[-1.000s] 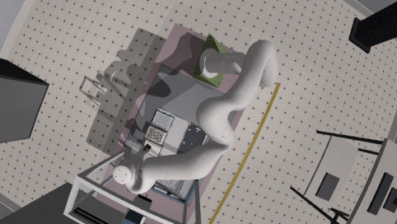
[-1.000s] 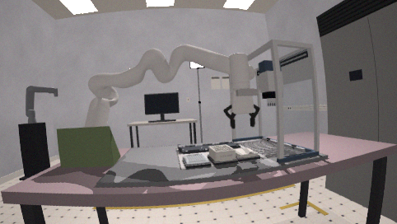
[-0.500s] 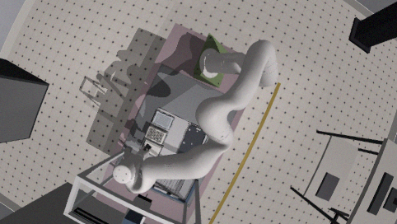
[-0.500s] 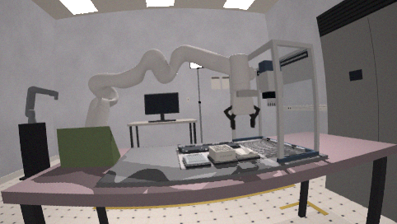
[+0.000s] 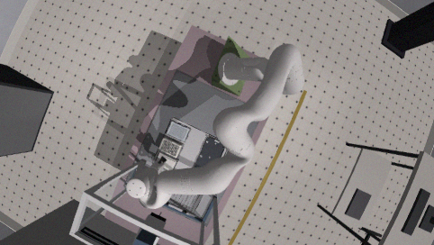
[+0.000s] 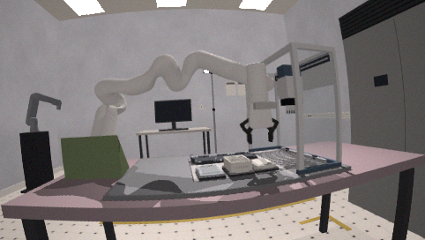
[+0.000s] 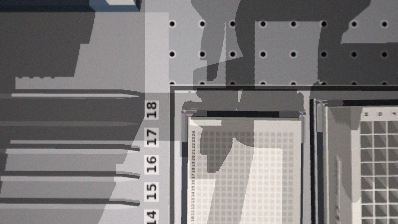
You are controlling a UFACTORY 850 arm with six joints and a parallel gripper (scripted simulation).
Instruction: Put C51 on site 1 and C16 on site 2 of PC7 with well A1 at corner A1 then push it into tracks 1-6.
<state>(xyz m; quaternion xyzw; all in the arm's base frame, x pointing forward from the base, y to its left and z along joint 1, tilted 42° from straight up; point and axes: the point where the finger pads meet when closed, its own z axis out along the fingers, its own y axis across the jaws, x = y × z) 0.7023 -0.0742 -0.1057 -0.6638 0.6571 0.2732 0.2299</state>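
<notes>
Right now the nest S3 is 110 mm below my hand. Also, from my hand: dark carrier PC7: 110 mm behind, 250 mm to the left, 100 mm below; then pipetting head: 230 mm ahead, 120 mm to the left, 230 mm above; then nest S2: 110 mm behind, 10 mm to the right, 110 mm below.
</notes>
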